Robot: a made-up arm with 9 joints. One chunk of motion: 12 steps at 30 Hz.
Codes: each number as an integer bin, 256 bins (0 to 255) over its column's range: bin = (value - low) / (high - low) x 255, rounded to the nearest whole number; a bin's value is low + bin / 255 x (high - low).
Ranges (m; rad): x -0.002..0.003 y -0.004..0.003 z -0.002..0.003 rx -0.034..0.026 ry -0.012..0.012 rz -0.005..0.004
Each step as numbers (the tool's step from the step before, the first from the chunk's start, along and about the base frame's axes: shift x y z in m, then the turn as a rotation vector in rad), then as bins.
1 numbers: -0.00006 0.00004 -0.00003 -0.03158 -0.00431 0.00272
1 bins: 99 147 100 10 82 219
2 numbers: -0.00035 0.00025 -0.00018 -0.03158 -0.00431 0.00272
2 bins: 84 155 93 10 82 219
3 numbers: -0.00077 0.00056 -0.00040 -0.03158 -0.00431 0.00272
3 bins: 63 166 82 10 82 219
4 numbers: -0.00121 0.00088 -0.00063 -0.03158 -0.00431 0.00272
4 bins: 40 178 70 10 82 219
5 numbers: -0.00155 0.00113 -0.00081 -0.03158 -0.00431 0.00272
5 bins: 23 187 61 10 82 219
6 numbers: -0.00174 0.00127 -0.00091 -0.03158 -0.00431 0.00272
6 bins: 13 192 56 10 82 219
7 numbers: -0.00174 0.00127 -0.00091 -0.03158 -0.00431 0.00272
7 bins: 13 192 56 10 82 219
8 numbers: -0.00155 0.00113 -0.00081 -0.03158 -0.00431 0.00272
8 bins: 23 187 61 10 82 219
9 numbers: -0.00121 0.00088 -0.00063 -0.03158 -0.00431 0.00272
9 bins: 40 178 70 10 82 219
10 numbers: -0.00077 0.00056 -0.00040 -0.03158 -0.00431 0.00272
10 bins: 63 166 82 10 82 219
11 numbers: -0.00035 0.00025 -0.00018 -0.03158 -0.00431 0.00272
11 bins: 84 155 93 10 82 219
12 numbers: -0.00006 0.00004 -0.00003 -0.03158 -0.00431 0.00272
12 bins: 99 147 100 10 82 219
